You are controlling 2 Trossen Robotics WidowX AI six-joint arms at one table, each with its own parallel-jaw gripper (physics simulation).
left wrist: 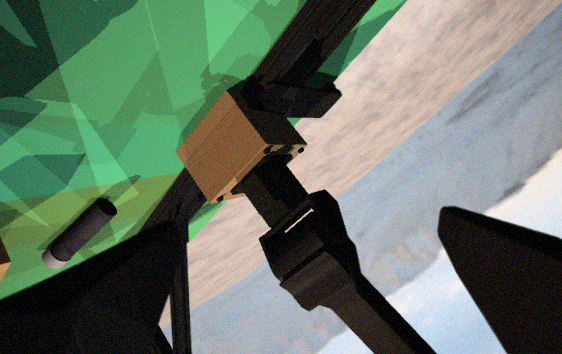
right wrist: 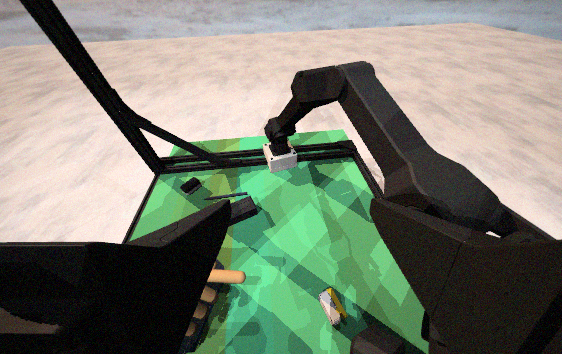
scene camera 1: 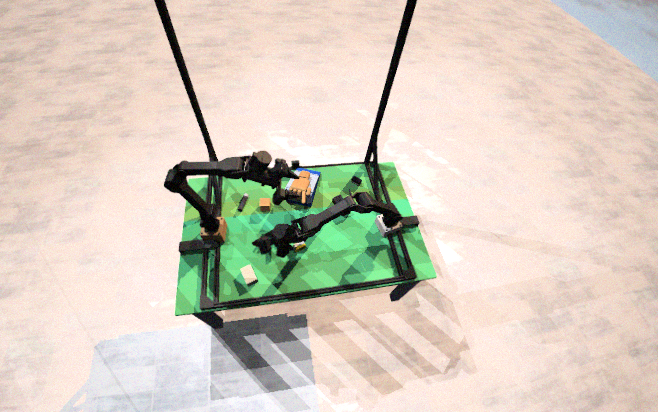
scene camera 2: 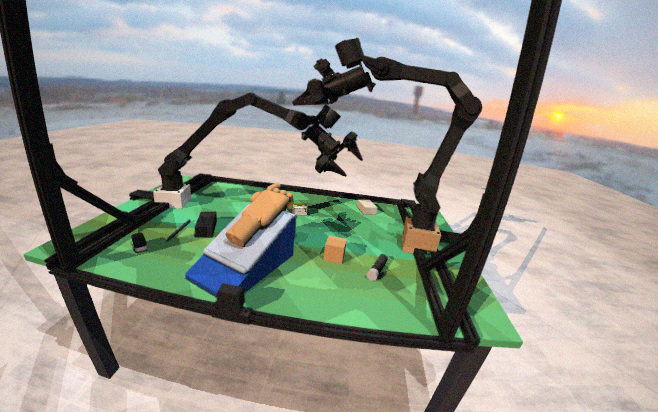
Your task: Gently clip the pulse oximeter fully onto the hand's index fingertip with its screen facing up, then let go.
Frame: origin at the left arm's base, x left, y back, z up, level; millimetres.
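Where they show: left gripper, fingertip midpoint: (left wrist: 309,227) (scene camera 2: 354,168); right gripper, fingertip midpoint: (right wrist: 300,205) (scene camera 1: 299,187) (scene camera 2: 297,103); left arm's base, origin of the base link: (right wrist: 279,149) (scene camera 1: 389,220) (scene camera 2: 172,187); right arm's base, origin of the base link: (left wrist: 261,172) (scene camera 1: 212,225) (scene camera 2: 423,225).
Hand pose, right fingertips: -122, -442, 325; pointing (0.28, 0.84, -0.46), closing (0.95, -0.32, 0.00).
Each offset is from my right fingertips to the top centre of the thing, as dx, dy, dz. "*": to the spot under its first point.
The pulse oximeter, apparently the small white and yellow piece {* +89, -28, -352} (scene camera 1: 300,246) (scene camera 2: 300,210) (right wrist: 331,306), lies on the green table, apart from the hand. The tan hand (scene camera 1: 301,185) (scene camera 2: 265,207) rests on a blue and grey wedge {* -281, +45, -361} (scene camera 2: 270,265). Its extended index finger (right wrist: 229,276) is bare; the left finger of the right gripper hides much of the hand in the right wrist view. My right gripper (scene camera 1: 291,186) (scene camera 2: 296,102) (right wrist: 300,205) is open and empty, high above the table near the hand. My left gripper (scene camera 2: 353,167) is open and empty, raised above the table.
An orange cube {-203, -122, -333} (scene camera 1: 265,204) (scene camera 2: 335,250) and a dark cylinder {-262, -228, -356} (scene camera 1: 243,202) (scene camera 2: 376,267) (left wrist: 82,232) lie beside the wedge. A cream block {+138, -294, -353} (scene camera 1: 248,274) (scene camera 2: 367,207), black box {-71, +260, -348} (scene camera 2: 205,224) (right wrist: 243,209), pen {-98, +340, -374} (scene camera 2: 178,230) and small black block {-198, +410, -351} (scene camera 2: 139,242) (right wrist: 191,185) lie elsewhere. Black posts stand at the edges.
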